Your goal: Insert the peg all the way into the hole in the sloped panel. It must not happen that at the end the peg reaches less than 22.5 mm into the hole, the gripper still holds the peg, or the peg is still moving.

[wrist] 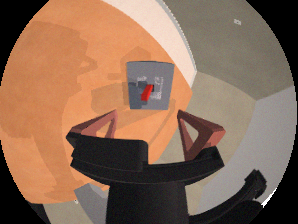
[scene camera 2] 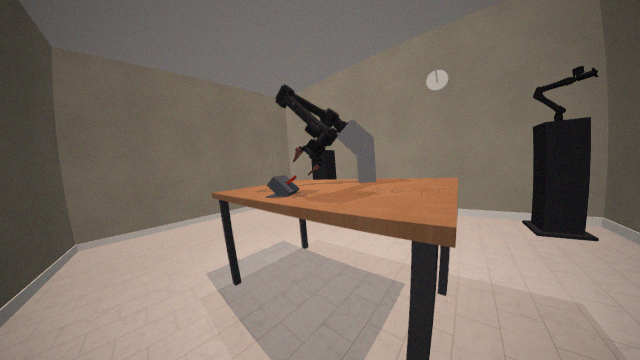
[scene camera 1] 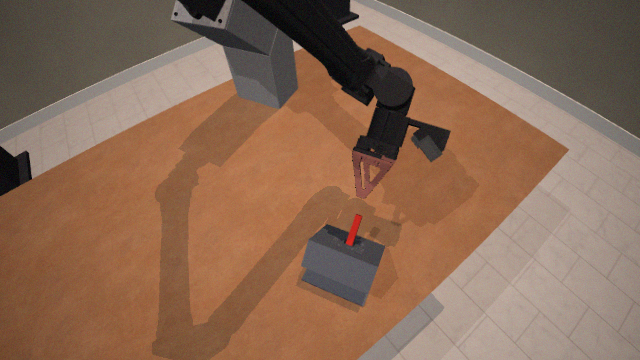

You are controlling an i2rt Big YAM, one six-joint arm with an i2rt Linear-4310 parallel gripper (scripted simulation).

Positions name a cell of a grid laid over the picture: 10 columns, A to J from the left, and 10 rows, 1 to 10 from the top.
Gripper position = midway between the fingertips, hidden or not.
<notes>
In view: my gripper (scene camera 1: F6).
My gripper shows as well in the wrist view (wrist: E6).
</notes>
